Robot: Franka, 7 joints.
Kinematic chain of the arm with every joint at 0, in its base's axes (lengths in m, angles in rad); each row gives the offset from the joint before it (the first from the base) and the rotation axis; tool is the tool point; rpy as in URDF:
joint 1: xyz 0 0 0.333 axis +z
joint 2: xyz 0 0 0 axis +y
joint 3: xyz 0 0 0.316 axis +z
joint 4: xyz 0.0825 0 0 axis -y
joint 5: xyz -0.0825 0 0.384 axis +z
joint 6: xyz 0 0 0 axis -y
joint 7: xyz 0.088 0 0 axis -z
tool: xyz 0 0 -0.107 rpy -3.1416 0 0
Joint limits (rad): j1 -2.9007..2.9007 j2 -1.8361..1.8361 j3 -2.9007..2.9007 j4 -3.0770..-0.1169 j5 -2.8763..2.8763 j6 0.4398..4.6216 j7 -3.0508..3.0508
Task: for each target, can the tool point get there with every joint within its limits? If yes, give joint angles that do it. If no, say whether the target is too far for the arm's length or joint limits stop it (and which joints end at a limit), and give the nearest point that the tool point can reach.
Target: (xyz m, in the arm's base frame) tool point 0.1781 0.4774 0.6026
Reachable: yes | joints -0.2917 0.0008 1.5507 -1.5684 -0.1743 1.1937 -1.7880
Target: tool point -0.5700 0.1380 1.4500
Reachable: no: too far | nearest point -0.3876 0.0938 1.0926 | short by 0.404 m
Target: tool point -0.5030 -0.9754 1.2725
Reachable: no: too far | nearest point -0.2987 -0.5792 0.8909 | short by 0.587 m
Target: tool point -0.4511 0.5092 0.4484
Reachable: yes | joints 0.1985 -1.0760 1.7776 -1.5954 -1.1097 1.9367 1.5317
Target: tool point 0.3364 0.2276 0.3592
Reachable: yes | joints -0.3491 0.2248 0.7241 -2.1881 -2.3721 4.0088 2.2976
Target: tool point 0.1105 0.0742 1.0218
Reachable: yes | joints 0.3756 -0.6660 0.2789 -1.5415 1.1697 3.6333 -1.6659
